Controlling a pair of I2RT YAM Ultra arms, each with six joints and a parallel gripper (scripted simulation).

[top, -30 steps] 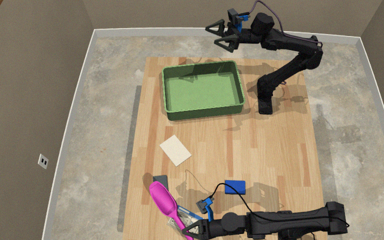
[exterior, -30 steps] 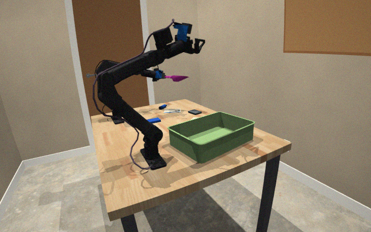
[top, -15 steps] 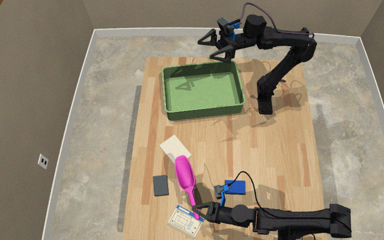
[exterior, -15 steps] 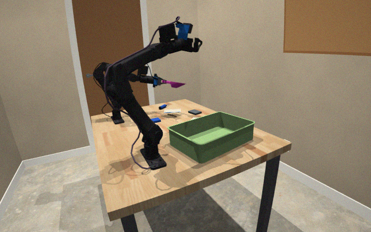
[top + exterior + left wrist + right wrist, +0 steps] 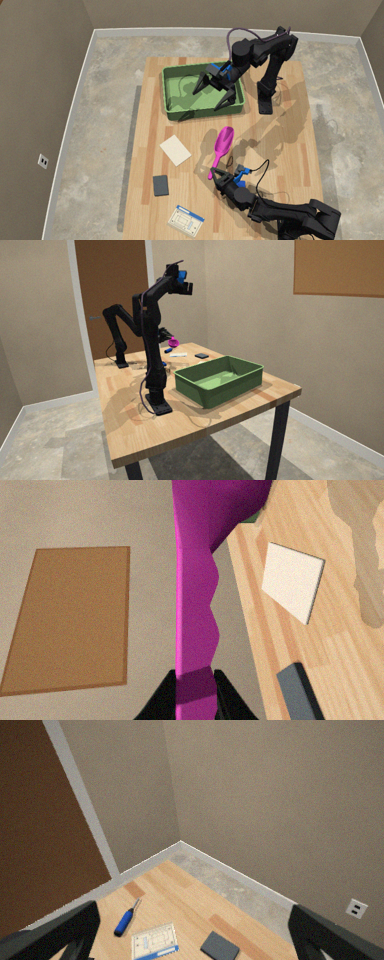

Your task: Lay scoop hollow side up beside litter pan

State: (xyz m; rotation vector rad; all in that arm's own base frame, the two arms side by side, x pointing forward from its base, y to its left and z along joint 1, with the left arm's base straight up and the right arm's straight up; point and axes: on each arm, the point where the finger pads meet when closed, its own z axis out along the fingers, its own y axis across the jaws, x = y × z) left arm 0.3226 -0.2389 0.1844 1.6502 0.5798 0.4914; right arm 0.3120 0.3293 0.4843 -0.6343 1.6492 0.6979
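Note:
The magenta scoop is 30 mm behind my left hand, 70 mm to the right of it and 20 mm below it. Also, from my left hand: blue box: 110 mm behind, 30 mm to the left, 180 mm below; printed box: 120 mm ahead, 170 mm to the left, 180 mm below; dark grey box: 230 mm ahead, 10 mm to the left, 180 mm below.

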